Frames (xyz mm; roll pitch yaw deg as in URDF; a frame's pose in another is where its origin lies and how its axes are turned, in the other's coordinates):
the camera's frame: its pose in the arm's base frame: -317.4 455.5 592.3 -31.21 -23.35 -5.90
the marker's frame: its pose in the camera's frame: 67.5 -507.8 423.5 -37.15 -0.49 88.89
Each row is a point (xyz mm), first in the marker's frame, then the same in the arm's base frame.
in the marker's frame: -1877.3 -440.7 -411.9
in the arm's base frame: -539.2 -1401.7 2253.3
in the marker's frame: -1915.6 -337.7 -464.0
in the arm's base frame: -567.2 -1484.3 2168.6
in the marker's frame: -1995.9 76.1 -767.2
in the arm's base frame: -584.1 -1801.9 1758.2
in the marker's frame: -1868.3 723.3 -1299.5
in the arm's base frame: -487.7 -2117.0 977.2
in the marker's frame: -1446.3 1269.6 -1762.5
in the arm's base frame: -299.1 -2128.2 167.8
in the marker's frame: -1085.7 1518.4 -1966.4
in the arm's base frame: -166.8 -1989.7 -275.9
